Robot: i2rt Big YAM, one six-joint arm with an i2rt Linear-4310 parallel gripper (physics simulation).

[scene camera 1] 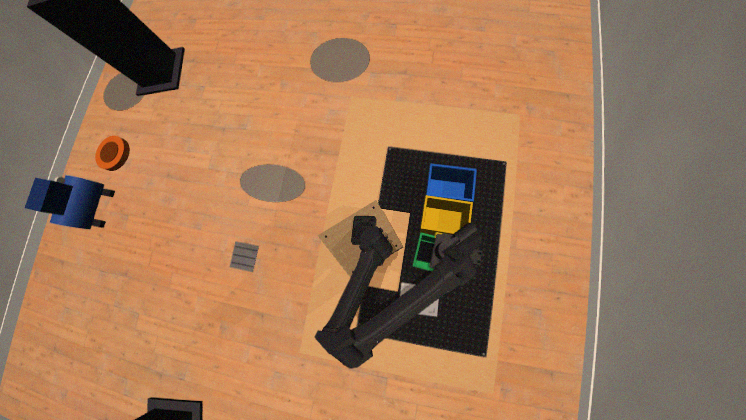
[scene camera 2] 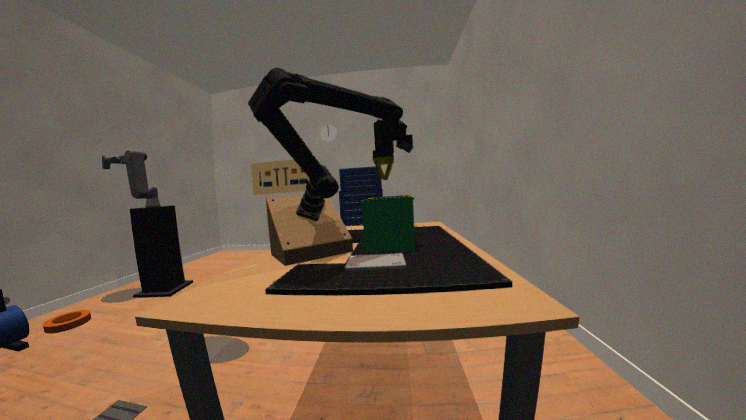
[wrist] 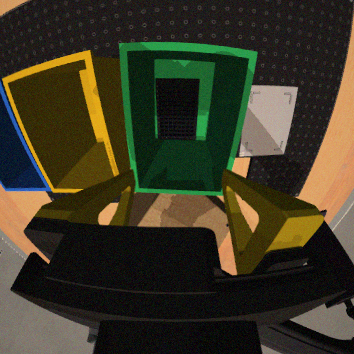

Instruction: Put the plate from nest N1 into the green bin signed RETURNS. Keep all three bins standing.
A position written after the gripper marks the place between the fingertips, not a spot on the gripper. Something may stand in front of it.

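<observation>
Light grey nest [scene camera 2: 380, 261]. Plate [wrist: 176, 98]. The gripper [wrist: 177, 175].
</observation>
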